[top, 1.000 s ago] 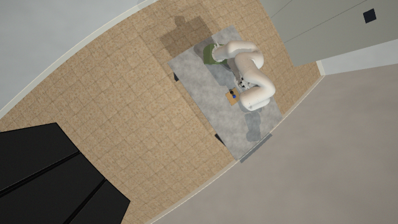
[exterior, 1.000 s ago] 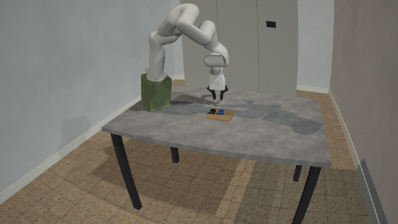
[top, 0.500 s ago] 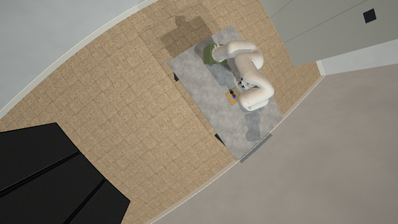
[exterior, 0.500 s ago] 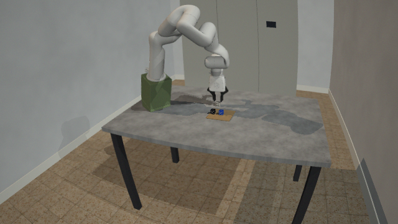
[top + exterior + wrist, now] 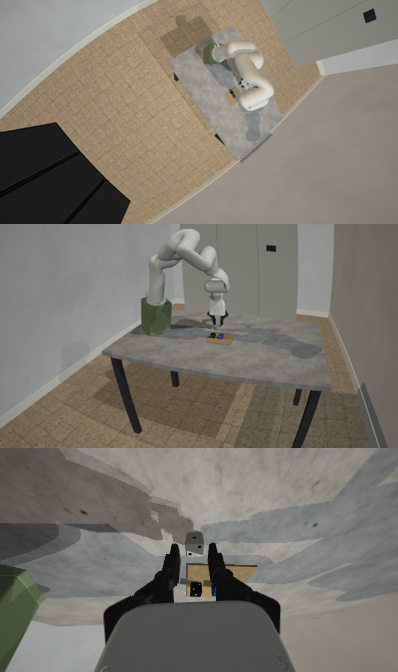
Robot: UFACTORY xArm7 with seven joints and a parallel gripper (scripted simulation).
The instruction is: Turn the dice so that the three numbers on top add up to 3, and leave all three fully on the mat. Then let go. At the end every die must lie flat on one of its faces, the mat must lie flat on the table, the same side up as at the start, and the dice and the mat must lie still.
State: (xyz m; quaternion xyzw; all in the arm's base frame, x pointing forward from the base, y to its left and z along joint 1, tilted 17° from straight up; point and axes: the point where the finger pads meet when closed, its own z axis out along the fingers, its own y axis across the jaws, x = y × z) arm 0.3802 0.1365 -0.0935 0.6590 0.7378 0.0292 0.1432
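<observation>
Now: the white die 40 mm below my hand. From my hand the other things lie so: tan mat 60 mm ahead, 130 mm to the right, 50 mm below; blue die 60 mm ahead, 130 mm to the right, 30 mm below; black die 10 mm ahead, 130 mm to the right, 30 mm below.
</observation>
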